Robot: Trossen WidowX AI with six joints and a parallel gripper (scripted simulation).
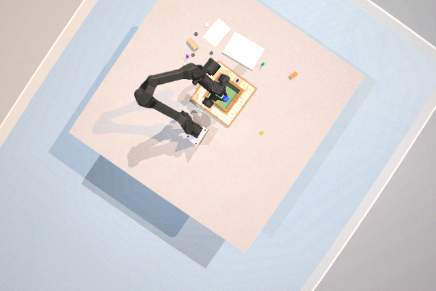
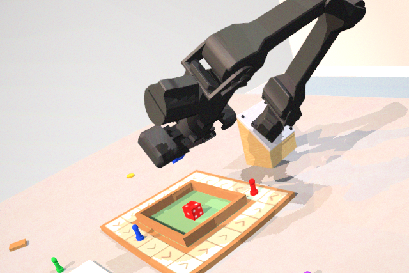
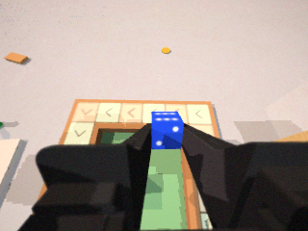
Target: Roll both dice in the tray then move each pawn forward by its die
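Right now the red pawn is 11 cm to the left of my gripper tip, 10 cm below it and 6 cm behind it. The rest, counted from my gripper tip: blue pawn: 15 cm ahead, 10 cm below; green tray: 12 cm below, 4 cm ahead, 3 cm to the left; yellow disc: 28 cm to the right, 12 cm below, 6 cm behind.
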